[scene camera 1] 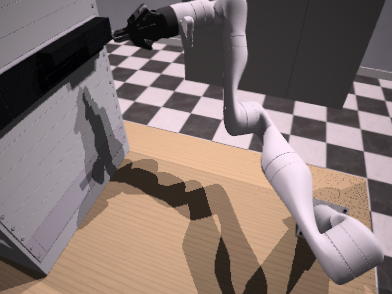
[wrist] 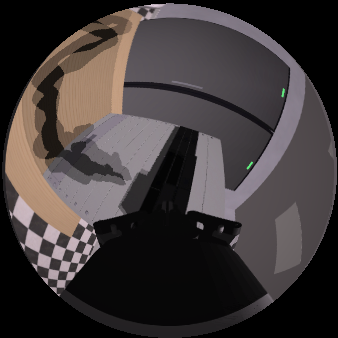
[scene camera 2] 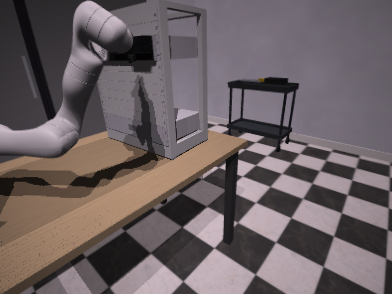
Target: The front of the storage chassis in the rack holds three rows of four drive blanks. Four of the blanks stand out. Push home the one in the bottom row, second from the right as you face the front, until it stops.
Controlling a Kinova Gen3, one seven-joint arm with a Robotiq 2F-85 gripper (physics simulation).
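Frame: origin at the arm's base, x right, y ahead, z up, level; metres.
Seen in the pictures: gripper, fingertip midpoint: (scene camera 1: 113,38) (wrist: 167,207); arm's base, origin of the base link: (scene camera 1: 321,220).
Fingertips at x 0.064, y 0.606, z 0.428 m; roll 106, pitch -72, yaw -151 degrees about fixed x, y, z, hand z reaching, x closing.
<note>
Offsets run from my fingertips to a thing's middle. "*": to the spot under its first point. Level surfaces: height alone.
The black storage chassis (scene camera 1: 22,82) (scene camera 2: 145,44) (wrist: 175,167) crosses the upper front of the grey rack (scene camera 1: 50,135) (scene camera 2: 202,80) (wrist: 150,135). Its blanks are black on black. One raised block @[* dx -0.148, dy +0.027, dz +0.020 m] (scene camera 1: 61,54) stands out near mid-width in scene camera 1, another block @[* dx -0.014, dy +0.030, dz +0.017 m] (scene camera 1: 97,32) at the right end. The bottom-row blank second from the right cannot be made out surely. My gripper (scene camera 1: 115,36) (wrist: 167,207) is shut and empty, its tips close before the chassis's right part. Contact cannot be told. In scene camera 2 the arm hides most of the gripper.
The rack stands on the wooden table @[dz -0.475 m] (scene camera 1: 150,240) (scene camera 2: 90,215). Arm shadows fall on the table and the rack's lower panels. A dark cabinet (scene camera 1: 280,45) stands behind the arm. A black cart (scene camera 2: 260,87) with small items stands beyond the rack.
</note>
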